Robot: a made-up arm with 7 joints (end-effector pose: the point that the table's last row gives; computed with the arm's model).
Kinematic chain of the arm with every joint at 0, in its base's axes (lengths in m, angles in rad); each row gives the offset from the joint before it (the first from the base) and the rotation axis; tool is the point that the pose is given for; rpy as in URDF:
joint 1: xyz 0 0 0.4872 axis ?
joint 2: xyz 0 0 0 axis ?
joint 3: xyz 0 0 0.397 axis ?
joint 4: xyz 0.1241 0 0 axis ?
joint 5: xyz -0.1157 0 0.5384 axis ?
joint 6: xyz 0 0 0 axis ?
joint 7: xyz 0.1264 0 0 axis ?
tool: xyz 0 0 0 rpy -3.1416 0 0
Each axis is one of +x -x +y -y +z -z.
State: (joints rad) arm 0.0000 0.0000 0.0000 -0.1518 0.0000 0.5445 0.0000
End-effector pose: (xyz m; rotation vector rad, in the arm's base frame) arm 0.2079 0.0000 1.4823 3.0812 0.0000 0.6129
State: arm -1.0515 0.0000 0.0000 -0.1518 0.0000 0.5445 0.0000
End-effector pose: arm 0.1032 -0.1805 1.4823 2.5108 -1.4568 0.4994
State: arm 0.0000 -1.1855 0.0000 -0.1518 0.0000 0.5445 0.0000
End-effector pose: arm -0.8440 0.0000 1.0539 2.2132 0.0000 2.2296
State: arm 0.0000 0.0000 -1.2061 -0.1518 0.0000 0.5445 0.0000
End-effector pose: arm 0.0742 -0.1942 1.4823 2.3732 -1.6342 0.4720
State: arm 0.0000 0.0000 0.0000 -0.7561 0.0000 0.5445 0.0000
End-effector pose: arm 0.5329 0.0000 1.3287 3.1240 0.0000 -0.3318
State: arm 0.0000 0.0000 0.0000 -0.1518 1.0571 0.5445 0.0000
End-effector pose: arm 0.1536 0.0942 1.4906 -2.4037 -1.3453 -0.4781
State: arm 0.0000 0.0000 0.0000 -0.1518 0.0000 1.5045 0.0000
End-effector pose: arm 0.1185 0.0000 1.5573 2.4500 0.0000 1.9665
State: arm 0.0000 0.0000 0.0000 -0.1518 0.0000 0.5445 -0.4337
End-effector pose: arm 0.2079 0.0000 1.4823 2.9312 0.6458 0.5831
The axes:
joint 1: +z
joint 2: +y
joint 3: +z
joint 4: -y
joint 5: +z
joint 6: -y
joint 7: -z

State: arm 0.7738 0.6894 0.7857 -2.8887 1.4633 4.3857 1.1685
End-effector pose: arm 0.0096 0.3108 0.3306 -2.3506 1.2985 -0.9973
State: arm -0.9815 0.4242 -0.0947 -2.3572 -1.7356 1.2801 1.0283
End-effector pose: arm 0.2602 -0.5682 0.2263 1.1543 -0.5242 -1.0327
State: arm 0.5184 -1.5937 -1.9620 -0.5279 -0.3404 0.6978 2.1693
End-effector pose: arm -0.6325 -0.7884 0.2774 0.7654 1.8278 1.1990
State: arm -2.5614 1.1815 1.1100 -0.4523 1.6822 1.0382 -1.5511
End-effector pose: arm -0.6618 -0.7852 0.8101 0.8700 0.6928 2.4722
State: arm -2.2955 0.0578 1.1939 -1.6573 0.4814 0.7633 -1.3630
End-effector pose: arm 0.3629 -0.6663 0.8504 -2.0584 -0.4989 -0.2232
